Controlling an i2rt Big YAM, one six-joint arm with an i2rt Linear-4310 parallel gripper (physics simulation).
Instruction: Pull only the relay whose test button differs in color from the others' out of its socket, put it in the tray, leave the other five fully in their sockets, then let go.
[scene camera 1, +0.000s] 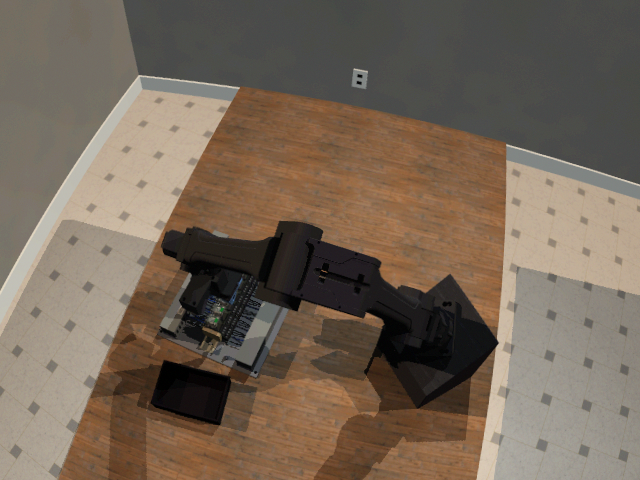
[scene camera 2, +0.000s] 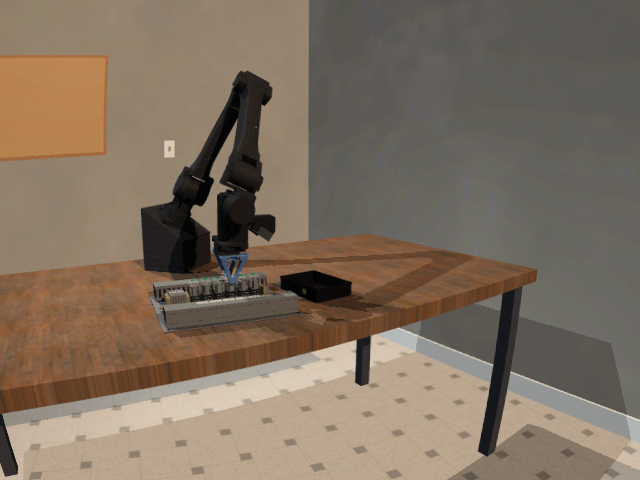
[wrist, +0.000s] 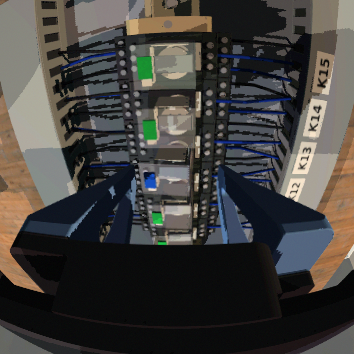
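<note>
The relay with the blue test button sits third from the far end of the row in the wrist view, in line with its neighbours. Green-button relays stand beyond and nearer; another shows partly at the gripper body, and the nearest part of the row is hidden. My gripper points down with its blue fingers part open and nothing between them. Its tips appear on either side of the blue-button relay, low over the row; exact height is unclear. The black tray is empty, beside the panel.
Grey wire ducts flank the relay row, with black and blue wires alongside. A tan end block closes the row's far end. Labels K12 to K15 run along the right duct in the wrist view. The arm covers part of the panel in scene camera 1.
</note>
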